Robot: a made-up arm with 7 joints.
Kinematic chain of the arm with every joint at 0, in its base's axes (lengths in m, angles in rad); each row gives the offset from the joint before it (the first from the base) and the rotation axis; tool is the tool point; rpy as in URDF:
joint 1: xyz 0 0 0.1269 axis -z
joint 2: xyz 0 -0.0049 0.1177 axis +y
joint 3: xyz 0 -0.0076 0.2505 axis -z
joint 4: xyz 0 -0.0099 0.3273 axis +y
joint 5: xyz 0 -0.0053 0.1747 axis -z
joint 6: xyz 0 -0.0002 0.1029 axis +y
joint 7: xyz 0 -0.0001 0.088 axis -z
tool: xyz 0 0 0 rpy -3.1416 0 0
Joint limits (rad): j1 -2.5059..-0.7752 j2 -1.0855..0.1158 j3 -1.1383..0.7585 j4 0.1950..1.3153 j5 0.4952..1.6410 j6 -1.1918..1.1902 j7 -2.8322..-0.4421
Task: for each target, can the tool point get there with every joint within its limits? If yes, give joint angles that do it. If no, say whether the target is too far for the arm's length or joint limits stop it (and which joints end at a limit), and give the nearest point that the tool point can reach.
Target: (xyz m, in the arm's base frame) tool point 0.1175 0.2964 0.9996
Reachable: yes | joints -1.2846 0.0020 0.0642 1.0896 1.0508 -0.2533 -2.0307
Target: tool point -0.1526 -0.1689 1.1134
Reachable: yes | joints -1.2896 -0.4081 -0.4997 0.5781 1.4756 -0.4552 -1.9377
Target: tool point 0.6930 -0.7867 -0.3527
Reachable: no: too far | nearest point 0.5328 -0.6049 0.6213 | short by 1.004 m
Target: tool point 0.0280 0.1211 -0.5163
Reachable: no: joint limits stop it (at a limit: joint 1, joint 2, joint 3, joint 4, joint 6) | nearest point 0.5089 -0.0366 0.6884 | short by 1.307 m
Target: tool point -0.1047 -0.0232 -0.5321
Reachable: no: joint limits stop it (at a limit: joint 1, joint 2, joint 3, joint 4, joint 5, joint 6) | nearest point -0.5915 -0.1749 0.6067 | short by 1.248 m
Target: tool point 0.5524 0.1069 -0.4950
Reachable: no: joint limits stop it (at a limit: joint 1, joint 2, joint 3, joint 4, joint 6) | nearest point 0.5482 -0.0459 0.6793 | short by 1.184 m
